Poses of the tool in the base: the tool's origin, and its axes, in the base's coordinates. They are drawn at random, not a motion.
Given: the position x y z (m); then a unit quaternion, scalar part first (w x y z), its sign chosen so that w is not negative.
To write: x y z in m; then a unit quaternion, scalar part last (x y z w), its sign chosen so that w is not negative. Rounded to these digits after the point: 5 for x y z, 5 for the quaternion.
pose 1, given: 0.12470, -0.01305, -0.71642, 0.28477, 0.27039, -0.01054, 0.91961
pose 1, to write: 0.12470, -0.01305, -0.71642, 0.27039, -0.01054, 0.91961, 0.28477
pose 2, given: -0.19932, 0.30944, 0.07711, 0.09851, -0.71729, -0.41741, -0.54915
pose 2, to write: -0.19932, 0.30944, 0.07711, -0.71729, -0.41741, -0.54915, 0.09851
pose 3, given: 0.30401, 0.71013, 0.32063, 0.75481, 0.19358, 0.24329, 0.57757
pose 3, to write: 0.30401, 0.71013, 0.32063, 0.19358, 0.24329, 0.57757, 0.75481
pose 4, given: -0.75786, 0.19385, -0.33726, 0.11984, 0.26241, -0.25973, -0.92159
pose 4, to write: -0.75786, 0.19385, -0.33726, 0.26241, -0.25973, -0.92159, 0.11984
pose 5, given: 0.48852, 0.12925, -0.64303, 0.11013, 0.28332, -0.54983, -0.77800
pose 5, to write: 0.48852, 0.12925, -0.64303, 0.28332, -0.54983, -0.77800, 0.11013
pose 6, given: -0.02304, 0.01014, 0.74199, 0.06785, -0.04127, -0.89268, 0.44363
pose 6, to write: -0.02304, 0.01014, 0.74199, -0.04127, -0.89268, 0.44363, 0.06785
